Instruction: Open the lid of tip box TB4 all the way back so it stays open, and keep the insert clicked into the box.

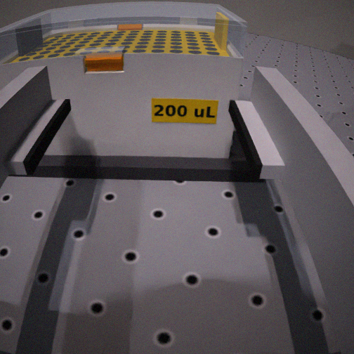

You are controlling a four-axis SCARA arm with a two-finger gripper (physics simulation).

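A white tip box (125, 95) stands ahead of the gripper, with a yellow "200 uL" label (184, 111) on its near wall. No TB4 mark is readable. Its clear lid (135, 11) lies closed over the yellow insert (140, 44), whose rows of dark holes sit level inside the box. An orange tab (104, 63) is at the top of the near wall. My gripper (148, 83) is shut as far as it goes, with a gap between its dark pads and nothing held. Its fingers are in front of the near wall, below the lid. The fingertip contact region is partly hard to judge.
A dark base strip (145, 168) runs along the foot of the box. The grey tabletop with small holes (150, 235) stretches below the gripper and on to the back right. A yellow upright piece (221, 31) shows through the lid at the right. Shadows fall across the tabletop.
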